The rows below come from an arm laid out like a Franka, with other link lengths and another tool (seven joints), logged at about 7 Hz.
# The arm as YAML. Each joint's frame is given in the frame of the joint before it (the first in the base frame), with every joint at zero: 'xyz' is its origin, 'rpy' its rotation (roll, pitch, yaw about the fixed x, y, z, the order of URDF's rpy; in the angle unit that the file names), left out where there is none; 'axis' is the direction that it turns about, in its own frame. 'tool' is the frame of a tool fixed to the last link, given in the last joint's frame.
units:
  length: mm
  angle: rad
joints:
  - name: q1
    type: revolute
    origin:
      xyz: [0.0, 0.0, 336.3]
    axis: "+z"
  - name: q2
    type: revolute
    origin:
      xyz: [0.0, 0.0, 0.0]
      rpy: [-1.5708, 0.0, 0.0]
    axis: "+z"
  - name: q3
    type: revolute
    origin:
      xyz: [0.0, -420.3, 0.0]
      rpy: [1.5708, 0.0, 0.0]
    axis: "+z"
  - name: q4
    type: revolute
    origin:
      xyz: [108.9, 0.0, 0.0]
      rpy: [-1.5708, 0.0, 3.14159]
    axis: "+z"
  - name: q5
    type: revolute
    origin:
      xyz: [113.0, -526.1, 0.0]
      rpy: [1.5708, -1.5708, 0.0]
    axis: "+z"
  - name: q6
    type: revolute
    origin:
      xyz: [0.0, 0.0, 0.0]
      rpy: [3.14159, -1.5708, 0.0]
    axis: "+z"
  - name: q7
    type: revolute
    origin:
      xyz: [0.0, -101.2, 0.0]
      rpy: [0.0, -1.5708, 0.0]
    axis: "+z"
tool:
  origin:
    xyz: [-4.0, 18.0, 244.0]
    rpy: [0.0, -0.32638, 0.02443]
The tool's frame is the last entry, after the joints.
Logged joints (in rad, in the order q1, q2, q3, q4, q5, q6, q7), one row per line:
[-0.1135 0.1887 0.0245 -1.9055 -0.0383 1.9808 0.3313]
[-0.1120 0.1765 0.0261 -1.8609 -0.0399 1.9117 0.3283]
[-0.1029 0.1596 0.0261 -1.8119 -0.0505 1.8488 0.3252]
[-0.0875 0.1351 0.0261 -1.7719 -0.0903 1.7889 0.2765]
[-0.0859 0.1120 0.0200 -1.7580 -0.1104 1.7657 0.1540]
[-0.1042 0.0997 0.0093 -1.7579 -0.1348 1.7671 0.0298]
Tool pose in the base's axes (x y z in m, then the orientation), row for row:
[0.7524 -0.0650 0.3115 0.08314 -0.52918 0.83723 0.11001]
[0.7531 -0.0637 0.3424 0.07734 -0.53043 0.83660 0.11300]
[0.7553 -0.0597 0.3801 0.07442 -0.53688 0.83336 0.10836]
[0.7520 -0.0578 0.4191 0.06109 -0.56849 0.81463 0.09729]
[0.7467 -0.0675 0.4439 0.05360 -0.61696 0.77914 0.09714]
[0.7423 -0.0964 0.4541 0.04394 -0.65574 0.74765 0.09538]
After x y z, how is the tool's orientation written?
As a quaternion, w x y z.
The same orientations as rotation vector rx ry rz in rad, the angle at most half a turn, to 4 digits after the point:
[-1.5798 2.4995 0.3284]
[-1.5890 2.5062 0.3385]
[-1.6111 2.5008 0.3252]
[-1.7197 2.4642 0.2943]
[-1.8748 2.3676 0.2952]
[-2.0044 2.2853 0.2915]

